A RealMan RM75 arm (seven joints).
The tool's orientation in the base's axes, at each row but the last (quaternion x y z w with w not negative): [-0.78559 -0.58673 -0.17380 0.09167]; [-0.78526 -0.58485 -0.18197 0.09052]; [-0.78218 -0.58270 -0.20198 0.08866]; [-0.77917 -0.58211 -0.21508 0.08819]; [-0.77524 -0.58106 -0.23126 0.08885]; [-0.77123 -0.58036 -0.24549 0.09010]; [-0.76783 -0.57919 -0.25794 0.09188]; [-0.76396 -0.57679 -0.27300 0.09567]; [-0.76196 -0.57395 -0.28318 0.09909]
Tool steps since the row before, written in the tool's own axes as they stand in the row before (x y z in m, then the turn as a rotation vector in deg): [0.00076 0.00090 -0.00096 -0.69 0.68 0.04]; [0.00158 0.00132 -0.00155 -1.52 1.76 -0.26]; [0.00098 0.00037 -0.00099 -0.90 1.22 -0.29]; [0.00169 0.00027 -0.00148 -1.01 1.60 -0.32]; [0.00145 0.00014 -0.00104 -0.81 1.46 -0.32]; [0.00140 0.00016 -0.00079 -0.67 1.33 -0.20]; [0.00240 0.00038 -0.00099 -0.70 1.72 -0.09]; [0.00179 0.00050 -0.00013 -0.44 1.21 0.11]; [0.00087 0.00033 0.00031 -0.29 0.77 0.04]
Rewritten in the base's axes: [0.00089 0.00008 0.00123 0.48 -0.80 -0.26]; [0.00137 0.00045 0.00213 1.25 -1.97 -0.23]; [0.00037 0.00037 0.00134 0.88 -1.27 0.00]; [0.00030 0.00081 0.00209 1.21 -1.49 0.02]; [0.00018 0.00078 0.00160 1.12 -1.28 0.10]; [0.00022 0.00081 0.00138 1.06 -1.07 0.04]; [0.00054 0.00147 0.00211 1.45 -1.17 0.00]; [0.00076 0.00127 0.00114 1.08 -0.70 -0.12]; [0.00056 0.00075 0.00028 0.68 -0.47 -0.06]
